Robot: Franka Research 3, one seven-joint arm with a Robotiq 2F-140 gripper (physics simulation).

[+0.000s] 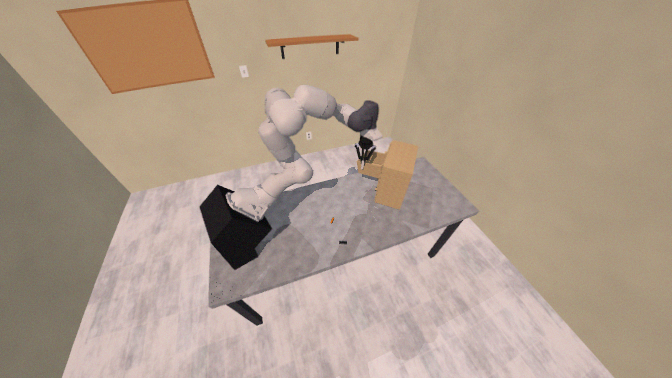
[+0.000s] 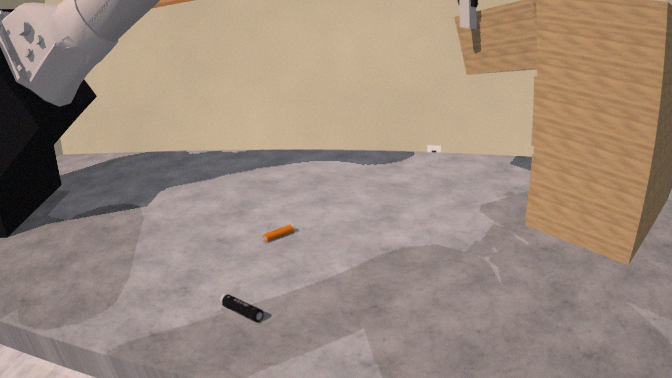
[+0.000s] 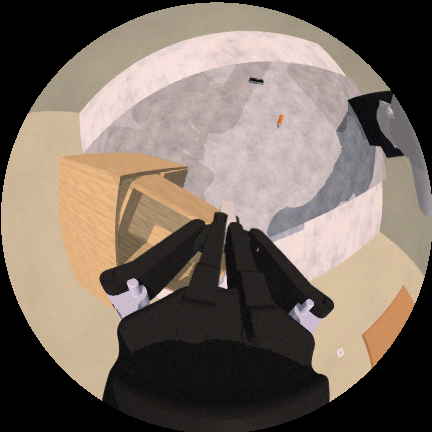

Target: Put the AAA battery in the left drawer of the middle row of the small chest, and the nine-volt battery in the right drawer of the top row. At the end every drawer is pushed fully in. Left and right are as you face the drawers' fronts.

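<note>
My gripper (image 1: 362,167) (image 2: 468,26) (image 3: 225,209) is shut and empty, its tips at the outer end of the pulled-out drawer; whether they touch it I cannot tell. The drawer (image 1: 371,171) (image 2: 505,42) (image 3: 175,192) is the right one of the top row of the wooden chest (image 1: 399,162) (image 2: 595,125) (image 3: 85,210). My fingers hide part of its inside. The nine-volt battery does not show. A small orange battery (image 1: 332,220) (image 2: 279,233) (image 3: 280,120) and a larger black battery (image 1: 343,242) (image 2: 242,308) (image 3: 256,80) lie on the table; the orange one looks AAA-sized.
The table (image 1: 320,250) (image 2: 400,310) (image 3: 235,160) carries the chest at its far right end and the arm's black base (image 1: 235,230) (image 2: 25,150) (image 3: 372,117) at the other. The orange battery lies farther from the table's front edge than the black one.
</note>
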